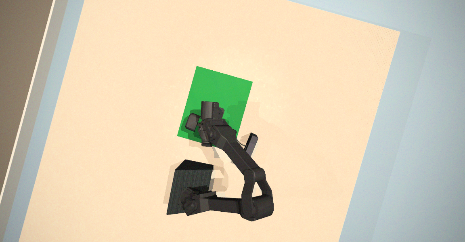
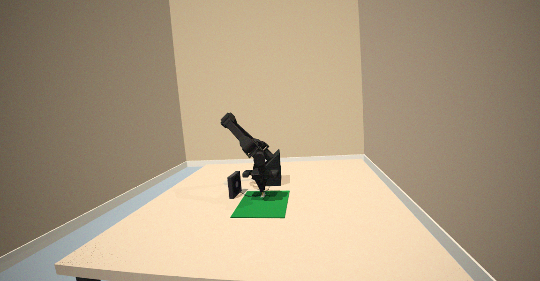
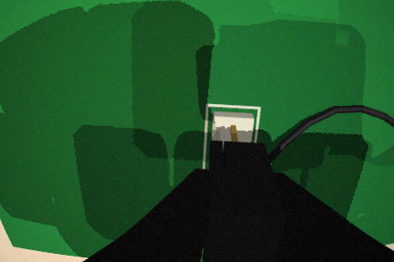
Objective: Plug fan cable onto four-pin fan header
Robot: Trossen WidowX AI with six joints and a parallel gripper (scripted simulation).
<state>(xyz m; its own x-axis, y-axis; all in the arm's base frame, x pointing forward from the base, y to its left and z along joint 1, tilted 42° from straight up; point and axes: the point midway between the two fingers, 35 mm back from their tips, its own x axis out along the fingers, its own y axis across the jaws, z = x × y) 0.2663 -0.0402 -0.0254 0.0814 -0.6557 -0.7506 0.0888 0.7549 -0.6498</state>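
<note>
Now: the black fan plug 10 mm behind my gripper tip and 10 mm above it. Round my gripper tip: white four-pin fan header (10 mm behind, 40 mm below); black fan (40 mm behind, 150 mm to the right, 20 mm above); green board (70 mm ahead, 20 mm to the left, 60 mm below).
</note>
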